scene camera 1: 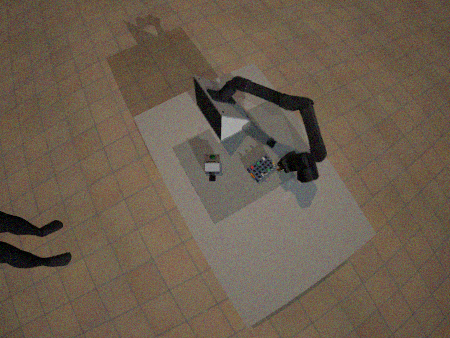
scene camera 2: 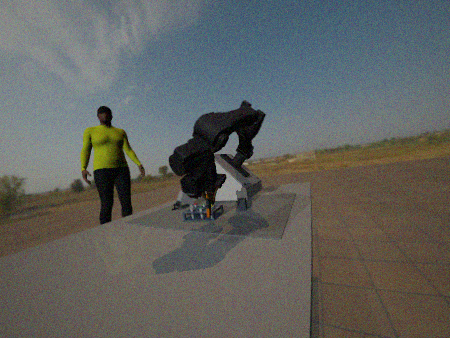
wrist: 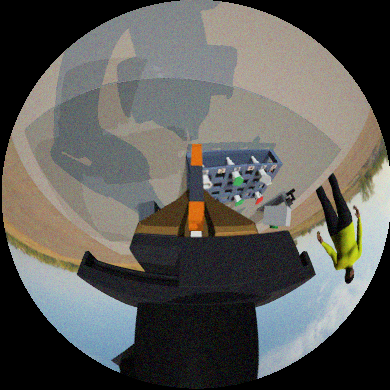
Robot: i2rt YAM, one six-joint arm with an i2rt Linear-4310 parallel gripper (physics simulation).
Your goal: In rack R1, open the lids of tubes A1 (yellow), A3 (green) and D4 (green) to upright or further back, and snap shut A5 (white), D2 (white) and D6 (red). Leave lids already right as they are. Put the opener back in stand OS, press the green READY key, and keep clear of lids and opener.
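Frame: origin at the arm's base, x ahead, y left, z up, level; metres.
Where they show: gripper, fingertip midpoint: (scene camera 1: 278,164) (scene camera 2: 211,203) (wrist: 195,193); arm's base, link origin: (scene camera 1: 221,97) (scene camera 2: 234,165).
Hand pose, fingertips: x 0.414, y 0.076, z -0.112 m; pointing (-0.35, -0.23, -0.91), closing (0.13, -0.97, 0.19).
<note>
Each offset is from my fingertips to the top centre of the thing.
The blue rack R1 @[dx -0.035, dy -0.071, dz +0.001 m] (scene camera 1: 256,177) (scene camera 2: 218,210) (wrist: 213,156) stands on the grey mat with several tubes. In the wrist view I see two green lids (wrist: 237,180) (wrist: 238,200), a red lid @[dx -0.059, dy -0.118, dz -0.013 m] (wrist: 258,199) and white lids (wrist: 265,176) (wrist: 206,180). I cannot tell the lids' angles. My gripper (scene camera 1: 281,167) (scene camera 2: 207,198) (wrist: 195,193) is shut on the orange and grey opener @[dx +0.024, dy +0.004, dz +0.043 m] (scene camera 1: 278,168) (scene camera 2: 207,208) (wrist: 196,154). The opener's tip reaches down at the rack's edge column on the arm's side. The stand OS @[dx -0.123, dy +0.058, dz -0.018 m] (scene camera 1: 270,142) (scene camera 2: 241,202) (wrist: 147,209) is empty beside the rack. The green READY key (scene camera 1: 211,157) (wrist: 273,226) sits on its small box.
The arm's wedge-shaped base (scene camera 1: 217,113) (scene camera 2: 236,178) stands behind the rack. A person (scene camera 2: 107,163) (wrist: 342,236) in a yellow top stands off the table's far side; the legs show in the overhead view (scene camera 1: 28,240). The table edge (scene camera 2: 311,254) runs to the right.
</note>
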